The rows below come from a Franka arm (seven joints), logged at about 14 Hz.
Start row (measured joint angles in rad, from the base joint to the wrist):
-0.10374 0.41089 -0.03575 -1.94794 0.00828 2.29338 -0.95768
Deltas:
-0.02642 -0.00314 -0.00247 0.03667 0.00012 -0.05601 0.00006
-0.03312 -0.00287 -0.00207 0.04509 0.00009 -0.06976 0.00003
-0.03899 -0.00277 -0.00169 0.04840 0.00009 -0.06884 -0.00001
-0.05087 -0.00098 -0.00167 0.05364 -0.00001 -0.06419 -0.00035
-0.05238 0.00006 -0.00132 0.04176 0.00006 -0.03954 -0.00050
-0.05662 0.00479 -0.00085 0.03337 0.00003 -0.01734 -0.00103
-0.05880 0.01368 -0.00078 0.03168 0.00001 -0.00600 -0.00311
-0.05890 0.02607 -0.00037 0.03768 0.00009 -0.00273 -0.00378
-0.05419 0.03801 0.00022 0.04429 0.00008 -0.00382 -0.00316
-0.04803 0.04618 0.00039 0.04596 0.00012 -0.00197 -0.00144
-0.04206 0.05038 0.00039 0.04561 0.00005 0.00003 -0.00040
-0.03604 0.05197 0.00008 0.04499 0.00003 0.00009 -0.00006
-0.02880 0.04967 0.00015 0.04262 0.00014 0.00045 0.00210
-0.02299 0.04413 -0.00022 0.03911 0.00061 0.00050 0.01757
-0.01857 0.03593 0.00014 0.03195 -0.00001 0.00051 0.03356
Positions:
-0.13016 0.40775 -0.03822 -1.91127 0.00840 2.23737 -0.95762
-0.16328 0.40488 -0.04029 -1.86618 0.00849 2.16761 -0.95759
-0.20227 0.40211 -0.04198 -1.81778 0.00858 2.09877 -0.95760
-0.25314 0.40113 -0.04365 -1.76414 0.00857 2.03458 -0.95795
-0.30552 0.40119 -0.04497 -1.72238 0.00863 1.99504 -0.95845
-0.36214 0.40598 -0.04582 -1.68901 0.00866 1.97770 -0.95948
-0.42094 0.41966 -0.04660 -1.65733 0.00867 1.97170 -0.96259
-0.47984 0.44573 -0.04697 -1.61965 0.00876 1.96897 -0.96637
-0.53403 0.48374 -0.04675 -1.57536 0.00884 1.96515 -0.96953
-0.58206 0.52992 -0.04636 -1.52940 0.00896 1.96318 -0.97097
-0.62412 0.58030 -0.04597 -1.48379 0.00901 1.96321 -0.97137
-0.66016 0.63227 -0.04589 -1.43880 0.00904 1.96330 -0.97143
-0.68896 0.68194 -0.04574 -1.39618 0.00918 1.96375 -0.96933
-0.71195 0.72607 -0.04596 -1.35707 0.00979 1.96425 -0.95176
-0.73052 0.76200 -0.04582 -1.32512 0.00978 1.96476 -0.91820

